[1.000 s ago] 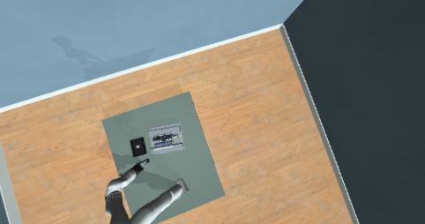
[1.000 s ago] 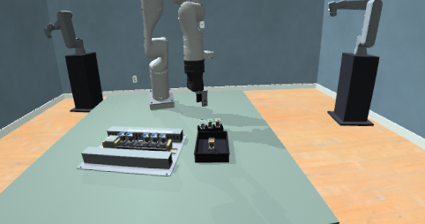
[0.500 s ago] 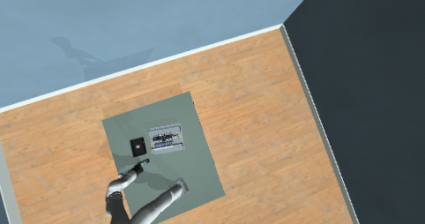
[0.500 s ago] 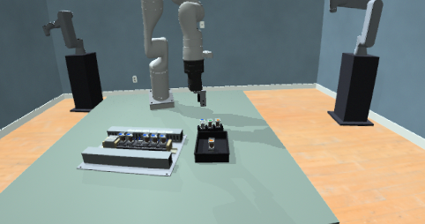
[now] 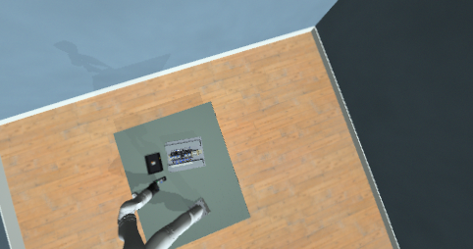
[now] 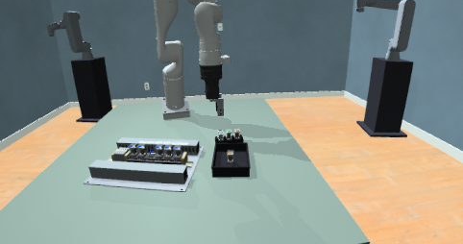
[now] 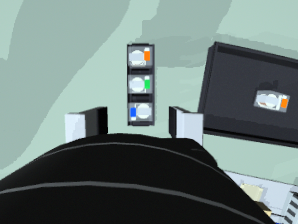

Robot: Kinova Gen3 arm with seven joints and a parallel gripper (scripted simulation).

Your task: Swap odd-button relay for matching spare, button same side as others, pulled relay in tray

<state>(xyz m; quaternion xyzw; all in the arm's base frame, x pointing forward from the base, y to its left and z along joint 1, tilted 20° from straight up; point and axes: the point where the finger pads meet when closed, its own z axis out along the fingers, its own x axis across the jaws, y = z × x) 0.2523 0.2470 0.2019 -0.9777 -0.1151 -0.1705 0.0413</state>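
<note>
Now: hand 13 cm above the small black stand, 3 cm to the right of it and 1 cm past it. The rest, counted from my hand: black tray: 15 cm ahead, 12 cm below, 6 cm to the left.
</note>
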